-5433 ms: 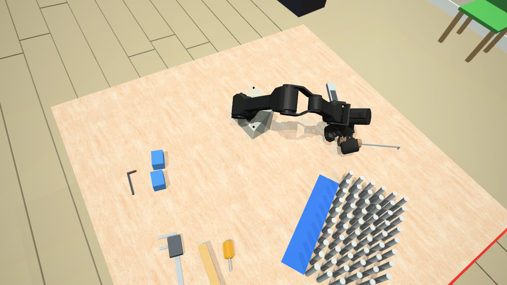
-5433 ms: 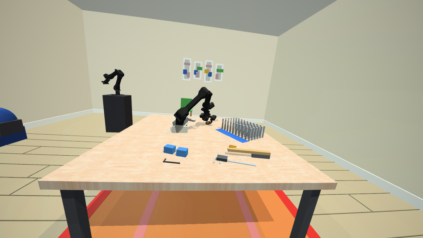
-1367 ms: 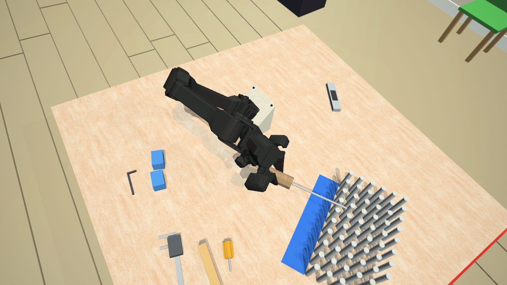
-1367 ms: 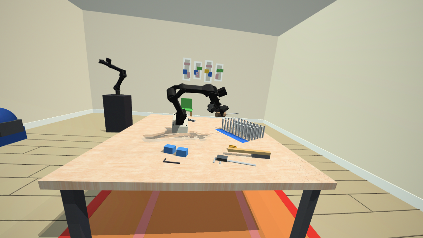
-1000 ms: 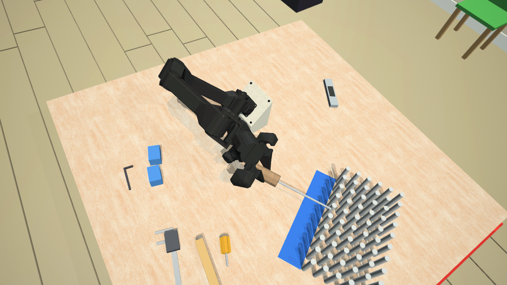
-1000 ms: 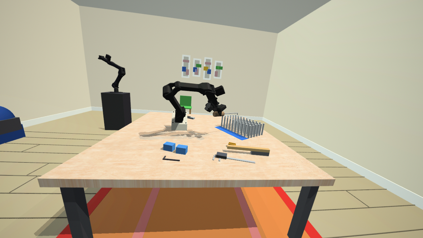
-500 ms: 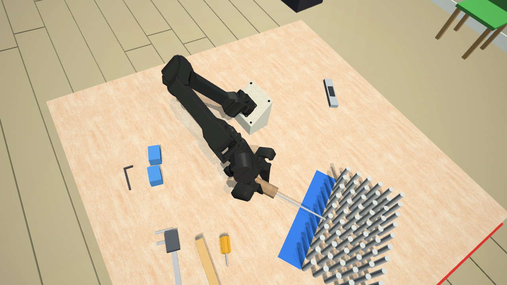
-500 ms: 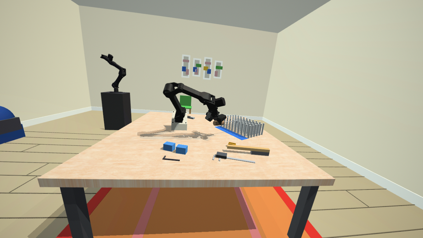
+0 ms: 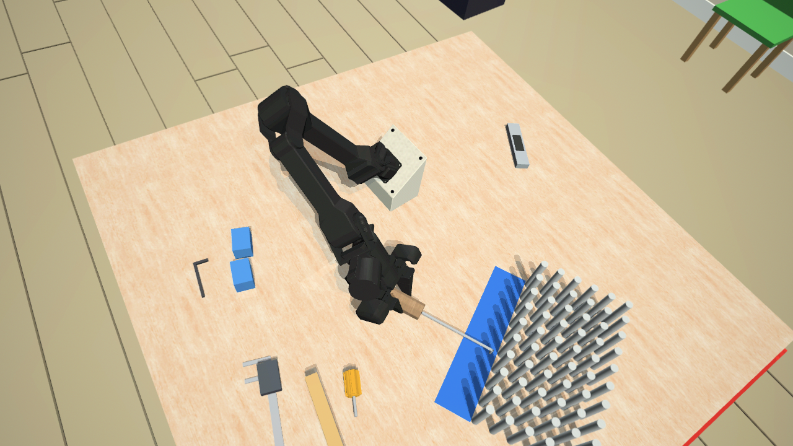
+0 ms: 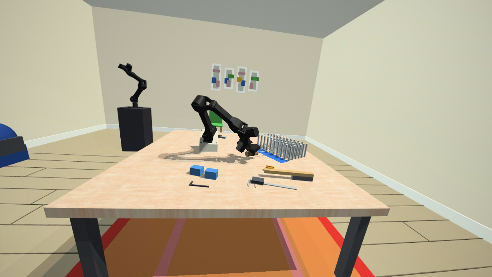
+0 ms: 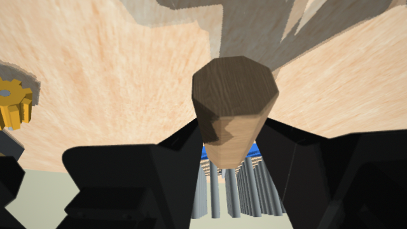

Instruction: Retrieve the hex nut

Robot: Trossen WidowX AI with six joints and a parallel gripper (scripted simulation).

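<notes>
Now: the blue taped strip 15 cm ahead of my gripper tip, 11 cm to the left of it and 4 cm below it. Also, from my gripper tip: hex nut (33 cm ahead, 15 cm to the left, 3 cm below); then yellow-handled screwdriver (7 cm ahead, 19 cm to the right, 2 cm below); then grey remote-like bar (21 cm behind, 59 cm to the left, 2 cm below).
</notes>
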